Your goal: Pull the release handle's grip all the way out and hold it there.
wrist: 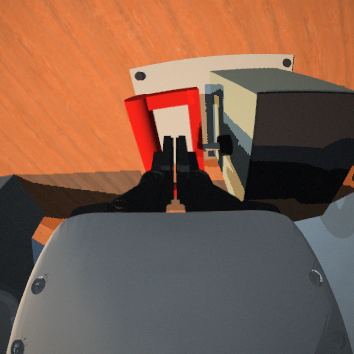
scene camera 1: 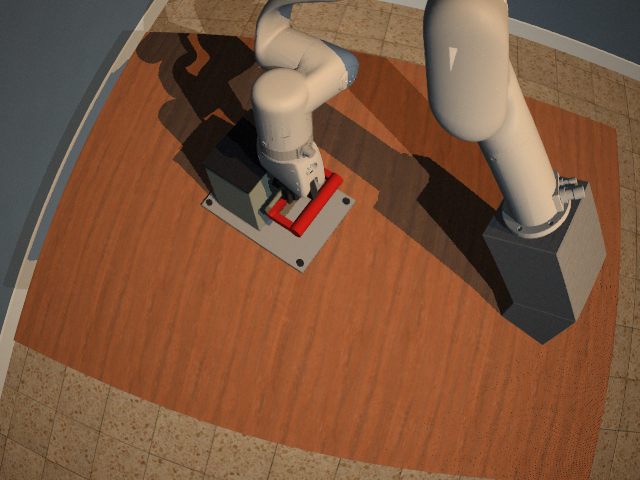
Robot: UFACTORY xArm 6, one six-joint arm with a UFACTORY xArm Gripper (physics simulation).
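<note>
The red release handle [scene camera 1: 293,225] [wrist: 173,100] is a rectangular loop beside a box [scene camera 1: 233,198] [wrist: 295,117]. Its thick round grip [scene camera 1: 318,203] [wrist: 139,125] is on the side away from the box. In the wrist view, a short grey rod [wrist: 211,146] spans the gap between the loop's rear bar [wrist: 195,120] and a black round fitting [wrist: 226,145] on the box. My gripper [scene camera 1: 302,195] [wrist: 174,151] is shut and empty. Its fingertips are together over the loop's opening, between grip and rear bar. Contact with the grip cannot be made out.
The box stands on a light grey plate [scene camera 1: 315,245] [wrist: 170,75] with dark bolts at its corners, on the wooden table top [scene camera 1: 258,351] [wrist: 65,90]. The arm's grey pedestal [scene camera 1: 532,273] stands at the right in the scene view.
</note>
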